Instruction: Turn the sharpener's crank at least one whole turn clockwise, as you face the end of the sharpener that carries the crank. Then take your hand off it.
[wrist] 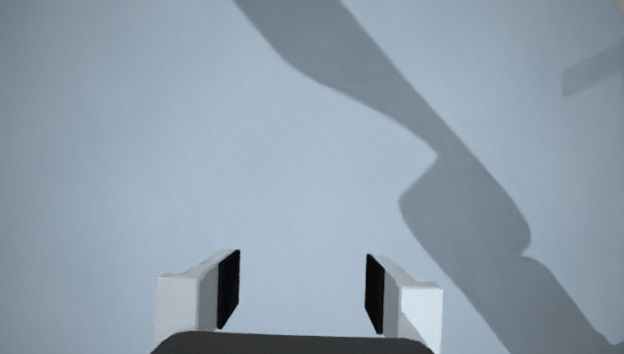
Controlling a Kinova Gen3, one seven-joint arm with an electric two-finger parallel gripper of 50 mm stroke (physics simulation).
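Frame: origin at the arm's base, x ahead, y left, z up, level; metres.
Seen in the pictures: gripper, fingertip midpoint: [302,279].
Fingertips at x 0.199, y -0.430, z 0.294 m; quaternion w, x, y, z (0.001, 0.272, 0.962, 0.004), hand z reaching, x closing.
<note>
A point is followed by its place in that frame.
My gripper [302,279] @[x 0.199, y -0.430, z 0.294 m] is open and empty at the bottom of the wrist view, with its two black-padded fingers wide apart. A plain light blue surface shows between and beyond the fingers. The sharpener and its crank do not show in the wrist view, so I cannot tell where the gripper is relative to them.
A pale blue surface [150,150] @[x 0.309, y -0.582, z -0.019 m] fills most of the view. A large dark shadow [465,210] @[x 0.044, y -0.357, z -0.019 m] runs across it from the upper middle to the lower right. A smaller shadow [592,70] @[x -0.164, y -0.419, z -0.019 m] lies at the right edge. A thin tan sliver shows at the top right corner.
</note>
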